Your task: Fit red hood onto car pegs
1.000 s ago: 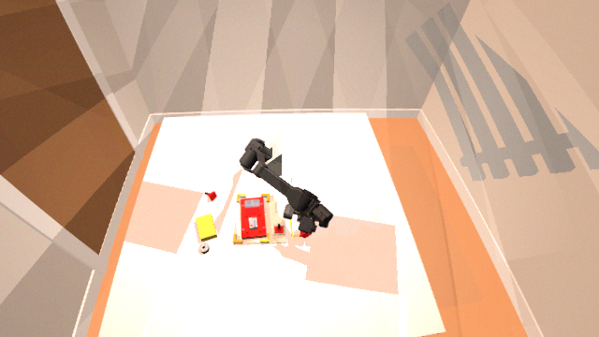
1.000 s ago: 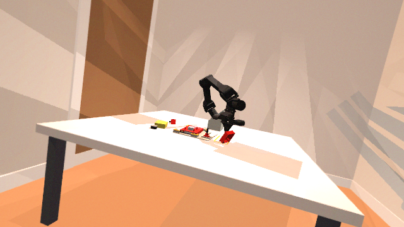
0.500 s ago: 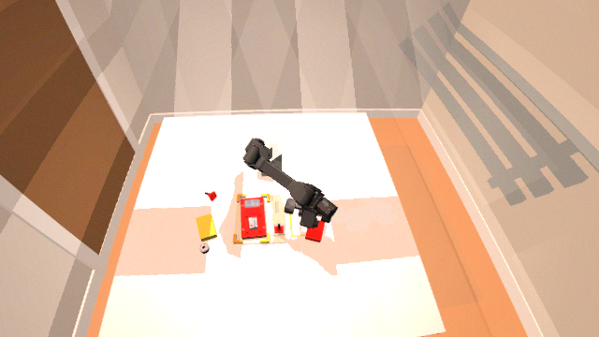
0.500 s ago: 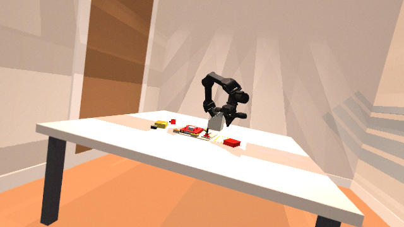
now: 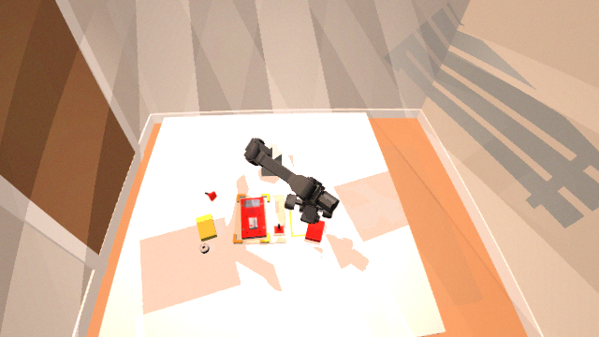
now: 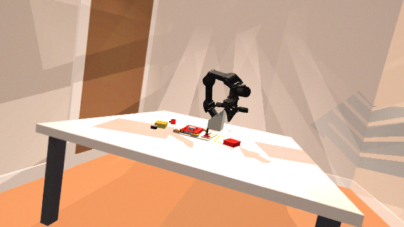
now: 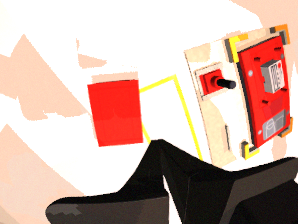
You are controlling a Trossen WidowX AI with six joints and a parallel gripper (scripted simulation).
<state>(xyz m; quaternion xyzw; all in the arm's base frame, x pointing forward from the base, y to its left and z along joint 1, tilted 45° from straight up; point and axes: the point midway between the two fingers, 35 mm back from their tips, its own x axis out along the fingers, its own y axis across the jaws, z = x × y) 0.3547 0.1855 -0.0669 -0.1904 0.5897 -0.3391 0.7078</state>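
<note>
The red hood lies 11 cm below my gripper tip and 4 cm to the left of it. The rest, counted from my gripper tip: yellow block: 44 cm to the right, 11 cm below, 1 cm behind.
</note>
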